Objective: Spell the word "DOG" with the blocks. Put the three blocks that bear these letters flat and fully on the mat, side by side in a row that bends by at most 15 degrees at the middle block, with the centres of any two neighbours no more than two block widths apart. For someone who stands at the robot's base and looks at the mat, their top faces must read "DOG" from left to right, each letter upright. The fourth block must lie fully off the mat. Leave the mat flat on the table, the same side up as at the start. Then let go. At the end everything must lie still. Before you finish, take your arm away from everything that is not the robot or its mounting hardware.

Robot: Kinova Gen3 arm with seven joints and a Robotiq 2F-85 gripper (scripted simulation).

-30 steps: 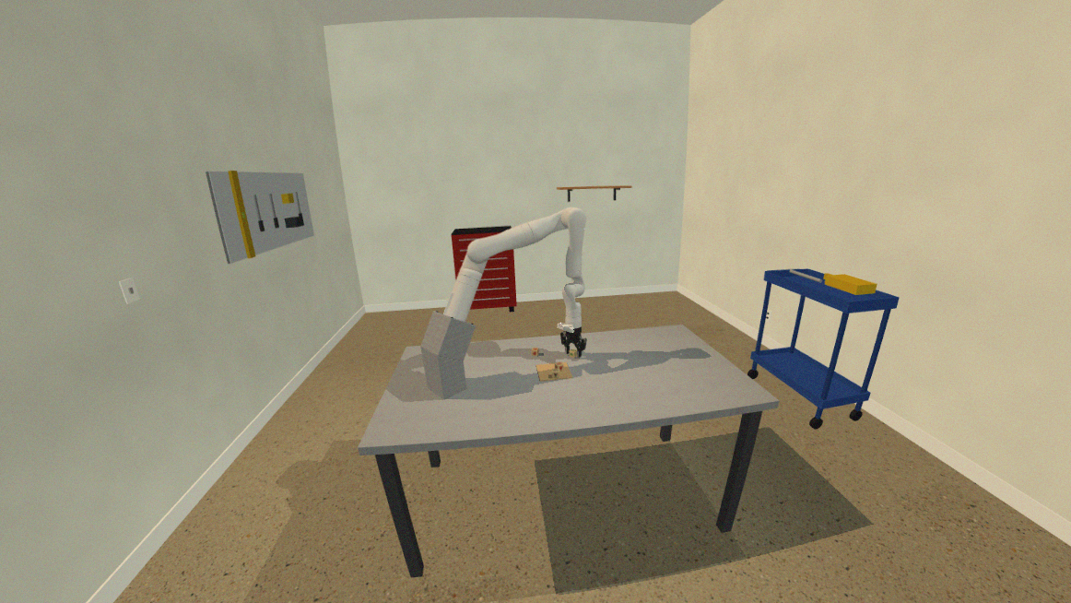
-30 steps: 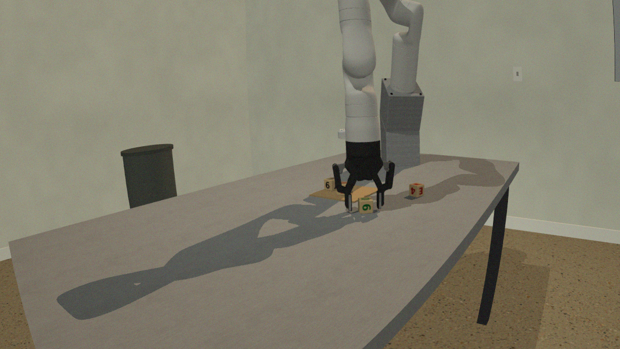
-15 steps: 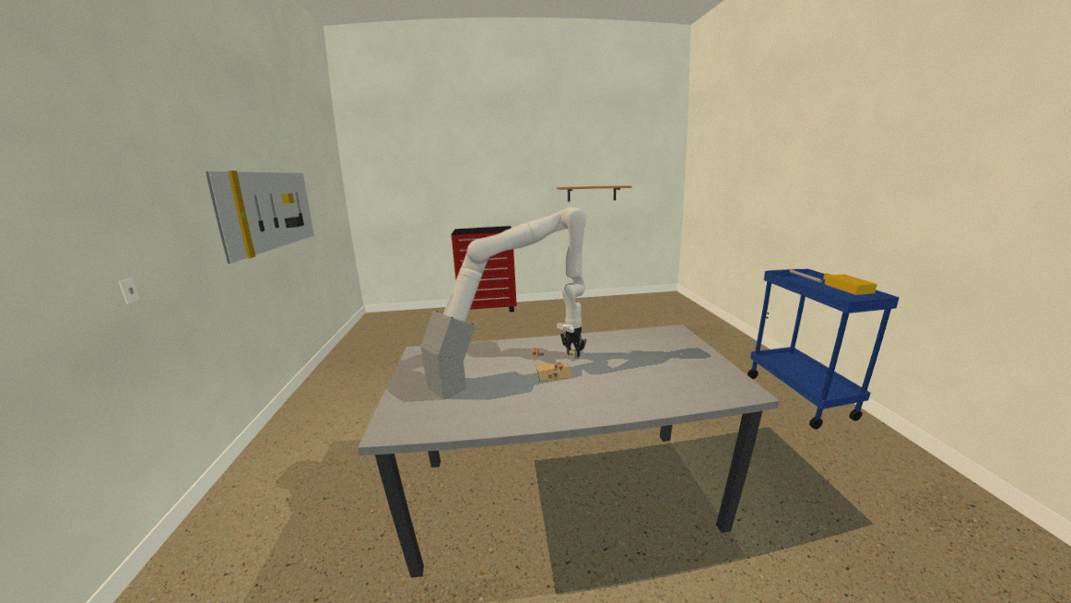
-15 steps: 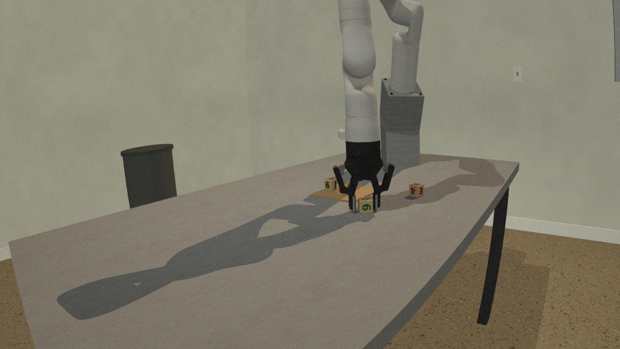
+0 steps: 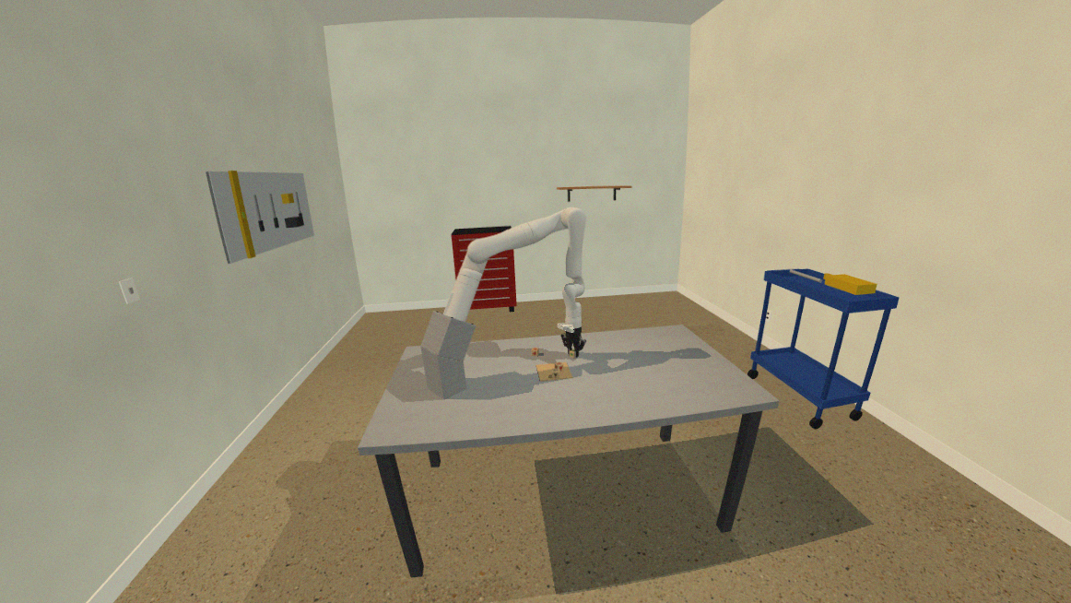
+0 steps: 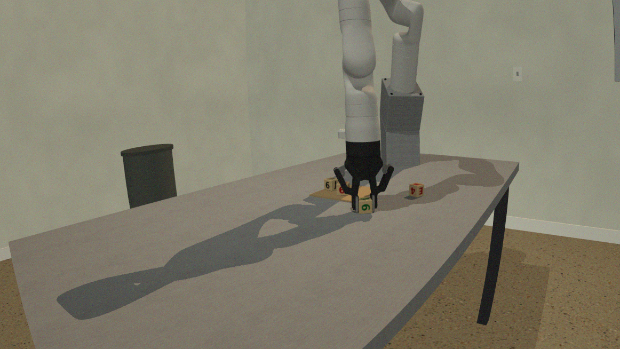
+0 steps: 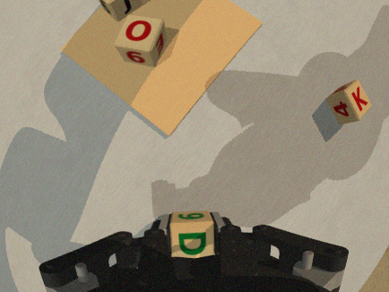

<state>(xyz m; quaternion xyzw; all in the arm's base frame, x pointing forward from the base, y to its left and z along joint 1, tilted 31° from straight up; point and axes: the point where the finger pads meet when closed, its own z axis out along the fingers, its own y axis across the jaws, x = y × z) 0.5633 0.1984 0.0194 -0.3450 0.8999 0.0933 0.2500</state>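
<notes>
Now: the O block 130 mm to the right of my hand and 80 mm behind it. Round my hand: tan mat 140 mm to the right, 100 mm behind, 20 mm below; then G block 190 mm to the right, 100 mm behind; then D block right at my hand.
</notes>
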